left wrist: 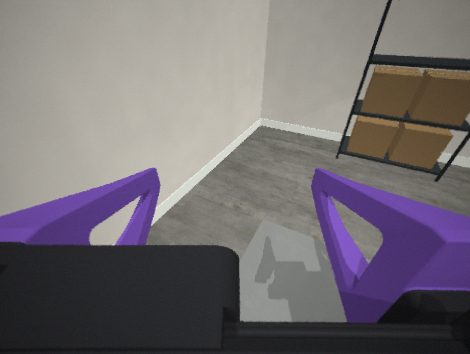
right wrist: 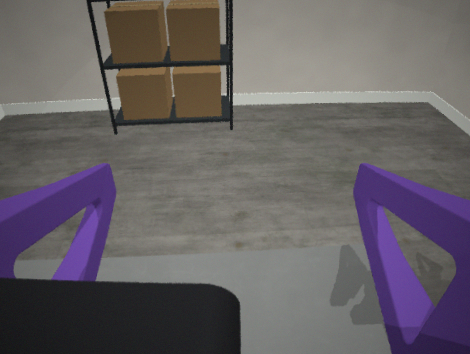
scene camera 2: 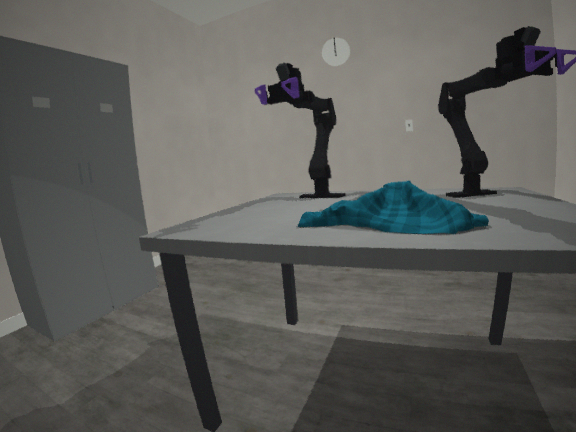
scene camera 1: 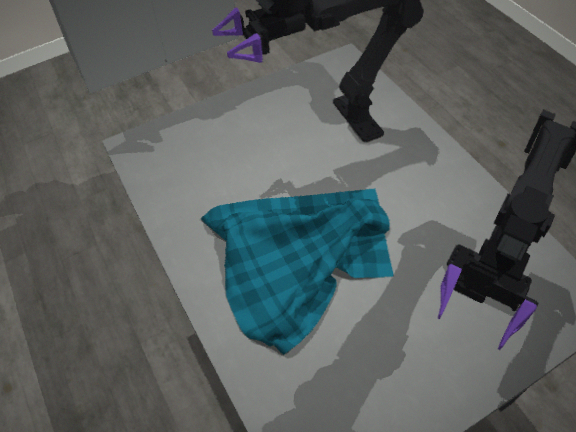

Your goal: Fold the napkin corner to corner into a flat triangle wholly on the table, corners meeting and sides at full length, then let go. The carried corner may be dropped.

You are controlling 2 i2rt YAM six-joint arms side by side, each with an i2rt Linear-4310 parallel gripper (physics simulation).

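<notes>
A teal checked napkin [scene camera 1: 280, 255] [scene camera 2: 405, 212] lies loosely crumpled on the table [scene camera 1: 165, 175] [scene camera 2: 350, 257]. In scene camera 1 a narrow point is at its left, a rounded tip at its bottom, and a square-cornered flap at its right, with a notch between flap and tip. Folds bunch near its upper right. In scene camera 2 its middle is humped up. My left gripper [scene camera 1: 469, 333] [left wrist: 235, 176] is open and empty, high and to the right of the napkin. My right gripper [scene camera 1: 221, 44] [right wrist: 234, 177] is open and empty, high beyond the napkin's upper left.
A grey cabinet [scene camera 1: 125, 40] [scene camera 2: 65, 190] stands on the floor beyond the table's left side. A shelf rack [left wrist: 420, 61] [right wrist: 170, 64] with brown boxes [left wrist: 392, 95] [right wrist: 137, 35] stands by the wall. Both arms' bases stand on the far part of the table in scene camera 2.
</notes>
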